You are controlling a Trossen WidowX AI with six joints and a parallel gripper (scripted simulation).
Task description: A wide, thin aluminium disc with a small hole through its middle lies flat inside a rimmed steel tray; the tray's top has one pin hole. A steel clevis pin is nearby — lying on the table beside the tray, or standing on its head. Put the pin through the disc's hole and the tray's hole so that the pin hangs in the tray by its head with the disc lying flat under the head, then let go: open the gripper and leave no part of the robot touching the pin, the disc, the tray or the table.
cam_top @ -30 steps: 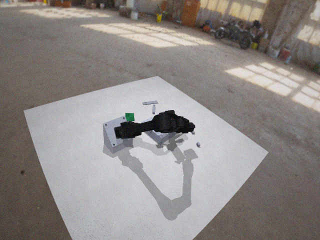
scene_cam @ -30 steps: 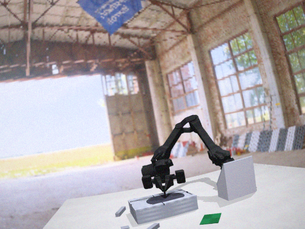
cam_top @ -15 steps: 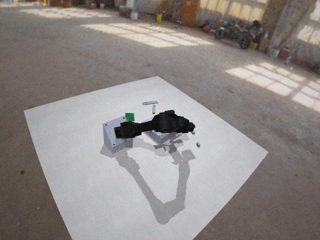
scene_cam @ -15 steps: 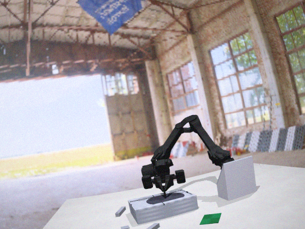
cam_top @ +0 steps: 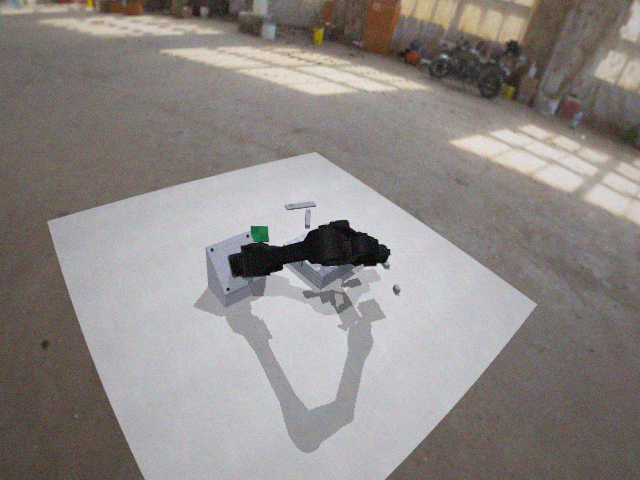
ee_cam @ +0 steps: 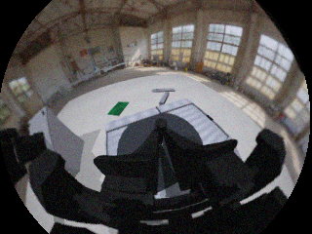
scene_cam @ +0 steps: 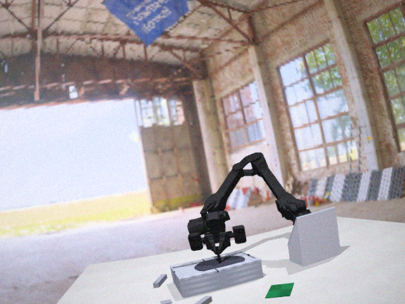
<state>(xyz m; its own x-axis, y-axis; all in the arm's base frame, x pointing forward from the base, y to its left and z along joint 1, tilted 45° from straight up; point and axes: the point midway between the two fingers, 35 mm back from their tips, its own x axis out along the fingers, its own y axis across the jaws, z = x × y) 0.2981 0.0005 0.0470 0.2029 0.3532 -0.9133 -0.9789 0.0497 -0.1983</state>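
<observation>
Now: gripper tip 1 cm above the clevis pin. Also, from my gripper tip: green square (12 cm behind, 21 cm to the left, 9 cm below); dark aluminium disc (1 cm to the right, 3 cm below); rimmed steel tray (2 cm ahead, 5 cm below).
</observation>
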